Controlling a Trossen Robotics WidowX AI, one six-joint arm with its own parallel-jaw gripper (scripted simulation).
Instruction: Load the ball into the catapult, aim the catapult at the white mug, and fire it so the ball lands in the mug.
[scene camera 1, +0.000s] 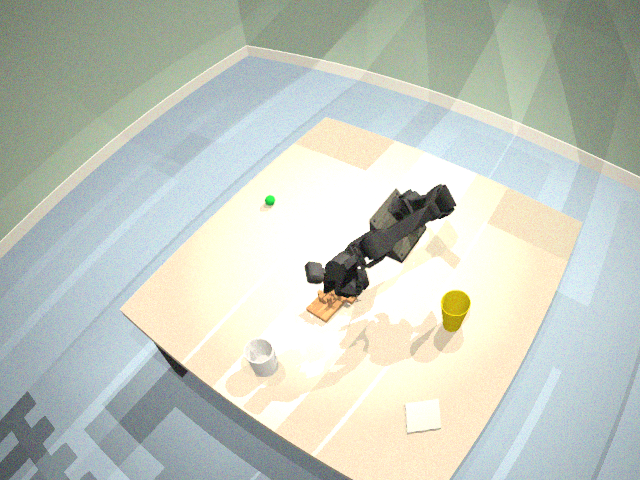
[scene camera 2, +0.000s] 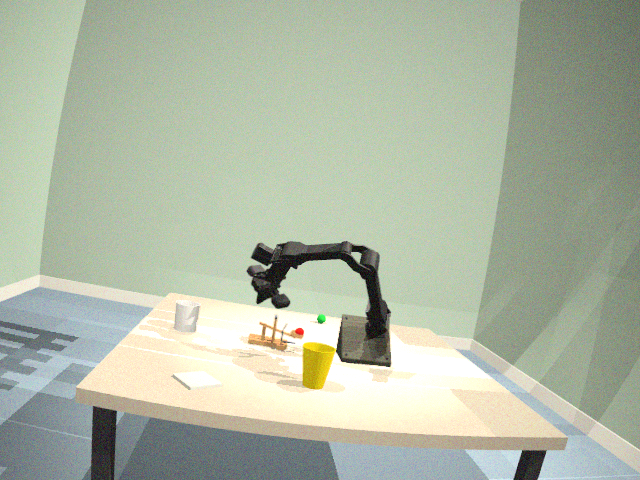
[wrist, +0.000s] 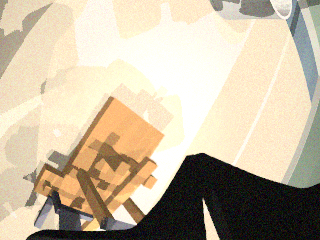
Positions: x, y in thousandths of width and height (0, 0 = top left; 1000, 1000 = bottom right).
My gripper (scene camera 1: 507, 609) is shut and holds nothing. Also in view: a wooden catapult (scene camera 1: 509, 636) and a white mug (scene camera 1: 405, 734).
The wooden catapult shows as well in scene camera 2 (scene camera 2: 440, 716) and in the wrist view (wrist: 358, 656). The white mug also shows in scene camera 2 (scene camera 2: 293, 651). My gripper also shows in scene camera 2 (scene camera 2: 402, 632) and in the wrist view (wrist: 611, 677).
